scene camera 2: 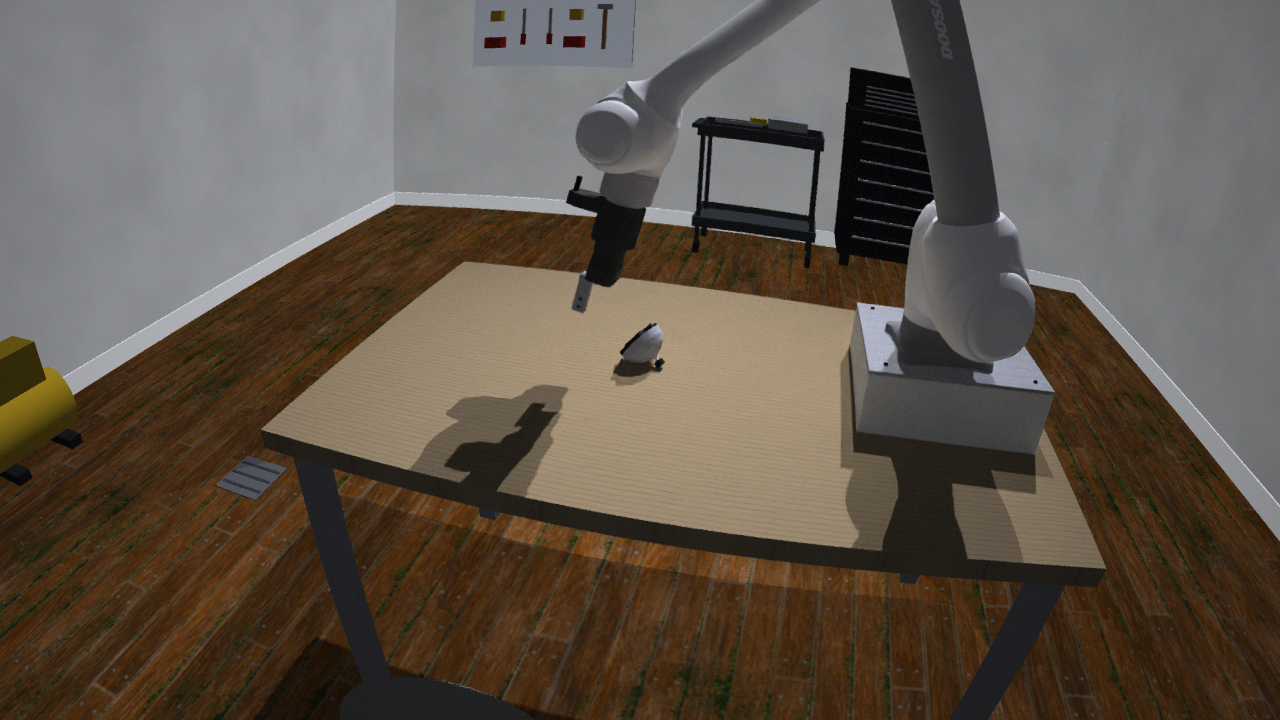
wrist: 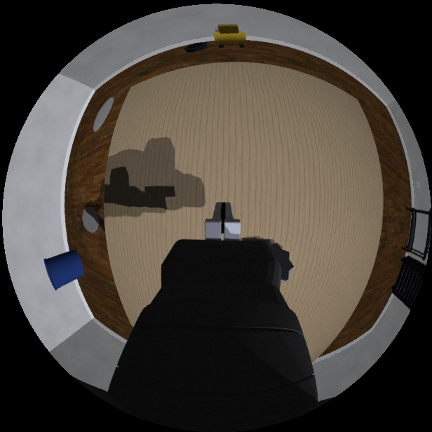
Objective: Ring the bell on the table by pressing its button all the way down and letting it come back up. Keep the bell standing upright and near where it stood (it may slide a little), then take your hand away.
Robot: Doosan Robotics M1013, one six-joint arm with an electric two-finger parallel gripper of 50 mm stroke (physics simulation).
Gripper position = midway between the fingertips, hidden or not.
I see my gripper (scene camera 2: 578, 310) and a silver dome bell (scene camera 2: 645, 345).
My gripper shows as well in the wrist view (wrist: 222, 211).
